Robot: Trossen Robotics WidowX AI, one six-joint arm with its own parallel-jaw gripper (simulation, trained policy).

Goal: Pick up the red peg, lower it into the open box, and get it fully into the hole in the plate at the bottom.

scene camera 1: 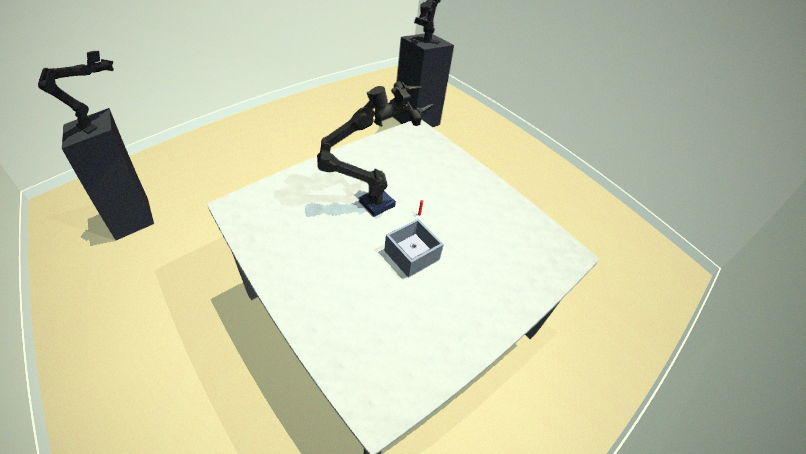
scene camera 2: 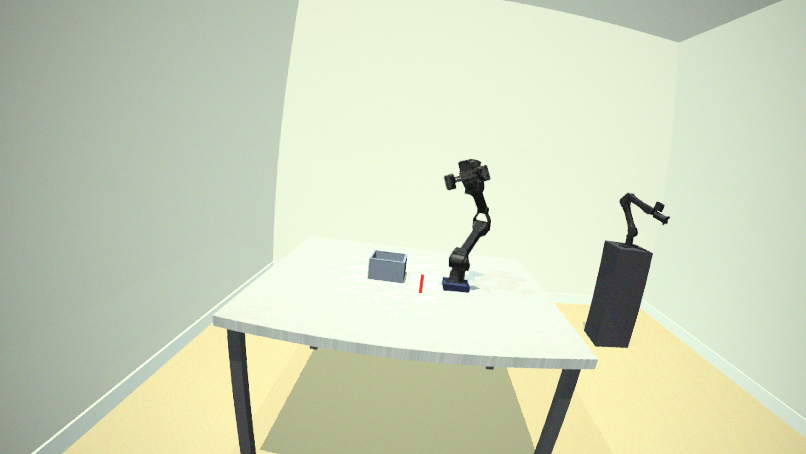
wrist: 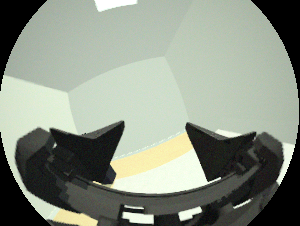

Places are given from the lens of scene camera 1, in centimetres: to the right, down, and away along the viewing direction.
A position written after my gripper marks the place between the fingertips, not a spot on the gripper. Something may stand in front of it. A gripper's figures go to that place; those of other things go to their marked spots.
my gripper (scene camera 1: 427, 96): 9, -50, 145
grey box (scene camera 1: 410, 267): 3, 15, 147
